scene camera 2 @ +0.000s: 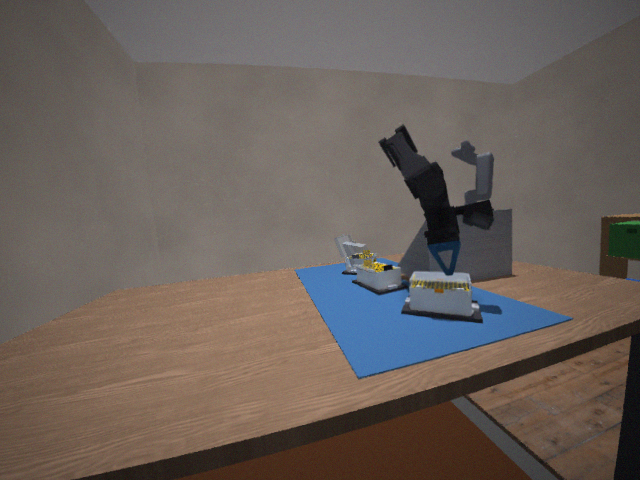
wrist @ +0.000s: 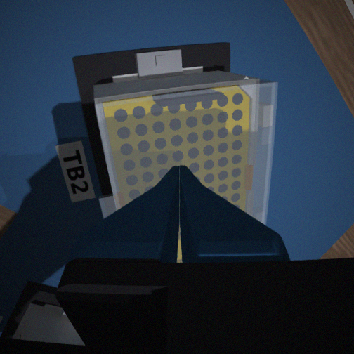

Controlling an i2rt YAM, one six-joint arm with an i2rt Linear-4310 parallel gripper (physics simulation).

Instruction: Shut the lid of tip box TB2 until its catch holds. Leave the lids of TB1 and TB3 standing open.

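Frame: origin at the arm's base, x ahead, y left, z up, level; millimetres.
Seen in the pictures: gripper, between the fingertips: point(scene camera 2: 449, 275).
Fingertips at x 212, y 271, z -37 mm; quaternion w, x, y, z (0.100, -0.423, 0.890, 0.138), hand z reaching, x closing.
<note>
A point is followed by its place in that frame.
Tip box TB2 point(scene camera 2: 440, 302) @(x 258, y 302, z -83 mm) point(wrist: 237, 117) stands on a dark base, its yellow rack showing through the clear lid point(wrist: 265, 150). The lid lies over the box, flat or nearly so; whether its catch holds I cannot tell. The TB2 label point(wrist: 75, 171) lies beside it. My gripper point(scene camera 2: 449, 273) @(x 212, y 271, z -37 mm) point(wrist: 179, 176) is shut and empty, its blue tips pointing down at the lid top, touching or very close. Two more tip boxes, a middle one point(scene camera 2: 379, 279) @(x 318, y 108, z -76 mm) and a far one point(scene camera 2: 352, 267) @(x 371, y 10, z -52 mm), stand behind; their labels are unreadable. A clear lid point(scene camera 2: 342, 246) @(x 354, y -203, z -13 mm) stands tilted open at the far one.
The boxes stand on a blue mat point(scene camera 2: 372, 341) @(x 430, y 354, z -115 mm) on the wooden table point(scene camera 2: 206, 335) @(x 765, y 234, z -118 mm). A grey panel point(scene camera 2: 491, 253) @(x -58, y 104, z -40 mm) stands behind the arm. Part of another box point(wrist: 47, 320) shows at the lower left of the wrist view. A green box point(scene camera 2: 625, 240) is at the far right.
</note>
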